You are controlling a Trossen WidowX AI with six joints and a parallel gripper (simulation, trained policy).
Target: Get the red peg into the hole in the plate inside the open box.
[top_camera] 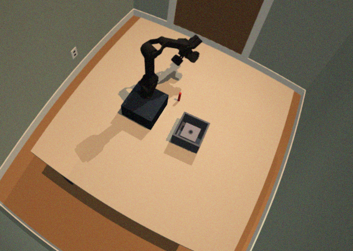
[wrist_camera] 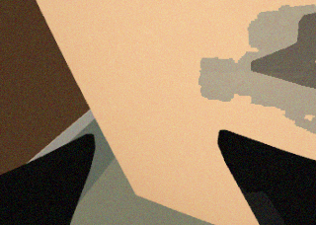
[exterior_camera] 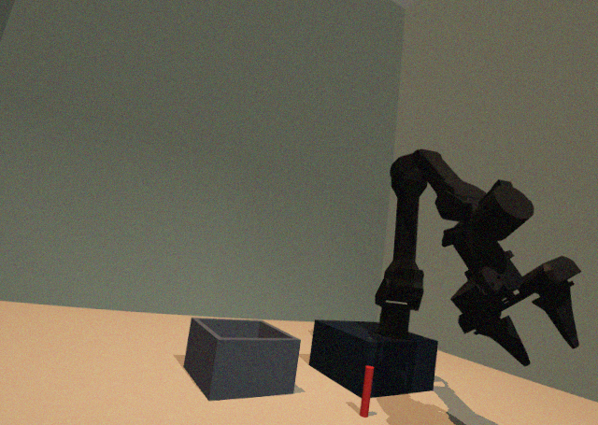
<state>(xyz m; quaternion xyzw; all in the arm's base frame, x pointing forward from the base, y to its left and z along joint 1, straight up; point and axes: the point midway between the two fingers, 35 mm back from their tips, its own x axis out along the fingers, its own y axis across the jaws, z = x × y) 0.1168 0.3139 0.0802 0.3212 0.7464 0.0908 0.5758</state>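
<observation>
Now: gripper tip 25 cm to the left of the red peg, 12 cm above it and 6 cm short of it. The rest, counted from my gripper tip: dark blue box: 45 cm to the right, 20 cm ahead, 13 cm below; light grey plate: 45 cm to the right, 20 cm ahead, 11 cm below.
</observation>
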